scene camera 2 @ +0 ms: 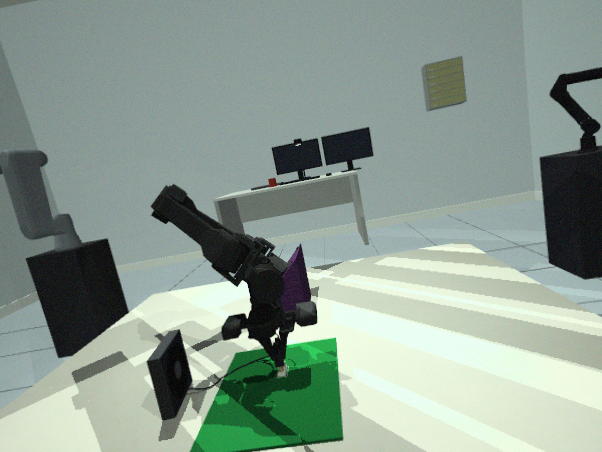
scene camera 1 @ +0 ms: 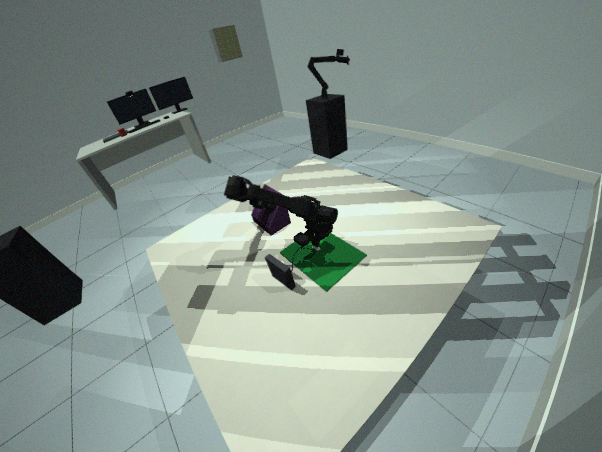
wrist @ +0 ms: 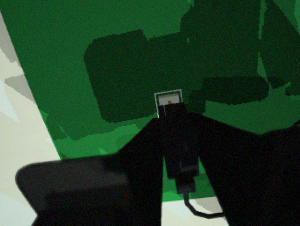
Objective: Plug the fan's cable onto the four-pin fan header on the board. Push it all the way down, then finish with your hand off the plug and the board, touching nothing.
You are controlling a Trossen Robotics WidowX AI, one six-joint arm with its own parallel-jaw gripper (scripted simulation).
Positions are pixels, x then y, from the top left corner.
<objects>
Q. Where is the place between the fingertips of my gripper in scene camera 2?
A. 279,359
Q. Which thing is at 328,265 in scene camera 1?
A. A green board.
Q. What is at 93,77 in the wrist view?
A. A green board.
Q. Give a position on a black fan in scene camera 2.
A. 170,372
</objects>
